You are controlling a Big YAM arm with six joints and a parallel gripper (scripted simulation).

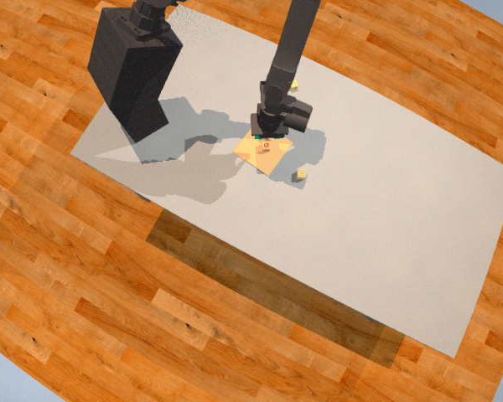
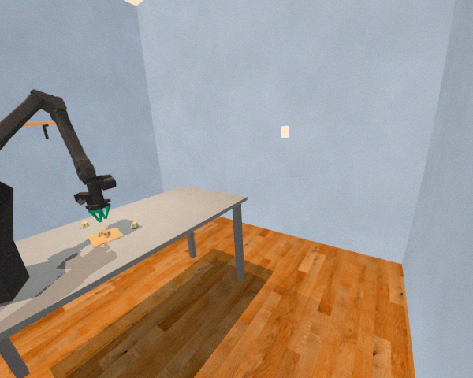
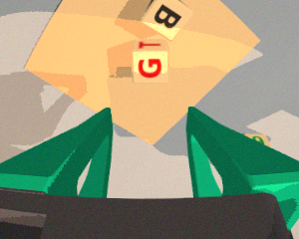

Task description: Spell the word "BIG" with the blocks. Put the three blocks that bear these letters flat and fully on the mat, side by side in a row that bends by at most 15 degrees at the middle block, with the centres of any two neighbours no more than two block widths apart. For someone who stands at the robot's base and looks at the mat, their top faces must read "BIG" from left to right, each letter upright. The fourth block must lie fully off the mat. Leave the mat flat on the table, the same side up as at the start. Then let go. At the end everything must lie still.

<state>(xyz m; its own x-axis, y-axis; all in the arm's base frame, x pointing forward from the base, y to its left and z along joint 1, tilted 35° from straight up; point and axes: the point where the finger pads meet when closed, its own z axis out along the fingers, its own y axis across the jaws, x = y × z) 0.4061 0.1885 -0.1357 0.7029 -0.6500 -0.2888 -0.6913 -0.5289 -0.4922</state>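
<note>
The mat lies 10 mm behind my hand and 100 mm below it. The rest, counted from my hand: block 80 mm behind, 240 mm to the left, 90 mm below.
</note>
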